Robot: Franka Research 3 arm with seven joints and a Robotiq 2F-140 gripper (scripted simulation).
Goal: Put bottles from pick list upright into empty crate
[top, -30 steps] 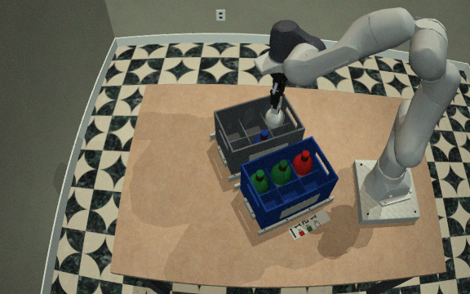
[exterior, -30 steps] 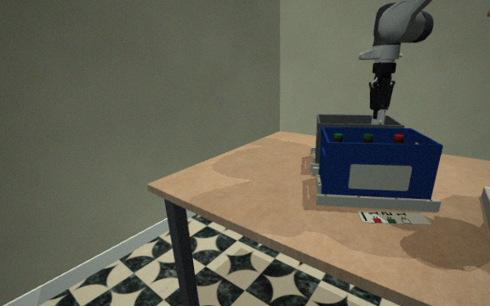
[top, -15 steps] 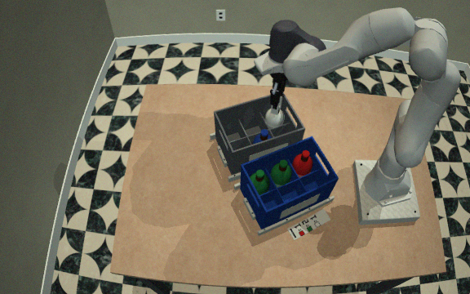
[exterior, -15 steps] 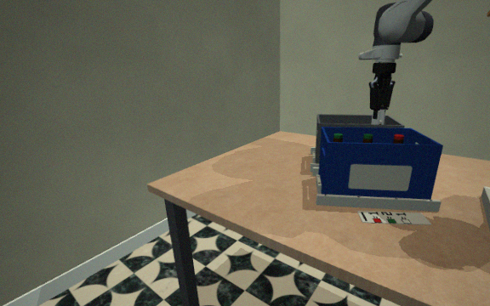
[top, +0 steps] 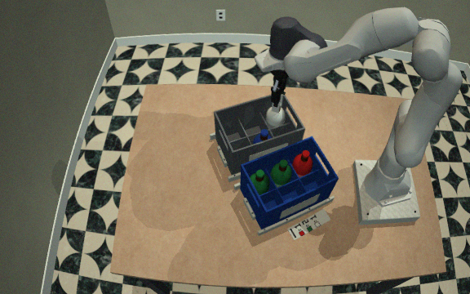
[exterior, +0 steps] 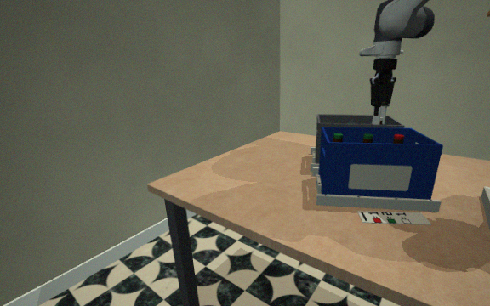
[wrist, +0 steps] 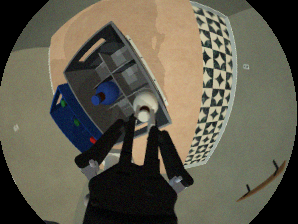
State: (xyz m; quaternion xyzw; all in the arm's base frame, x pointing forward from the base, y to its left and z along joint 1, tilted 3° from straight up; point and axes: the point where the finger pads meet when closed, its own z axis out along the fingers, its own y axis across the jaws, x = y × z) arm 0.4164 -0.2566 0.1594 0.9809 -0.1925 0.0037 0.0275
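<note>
Now: hand 80 mm above the white bottle. Round my hand: red bottle (200 mm to the left, 100 mm below, 90 mm behind); grey crate (100 mm below, 70 mm to the left, 70 mm ahead); blue bottle (120 mm to the left, 100 mm below, 50 mm ahead).
</note>
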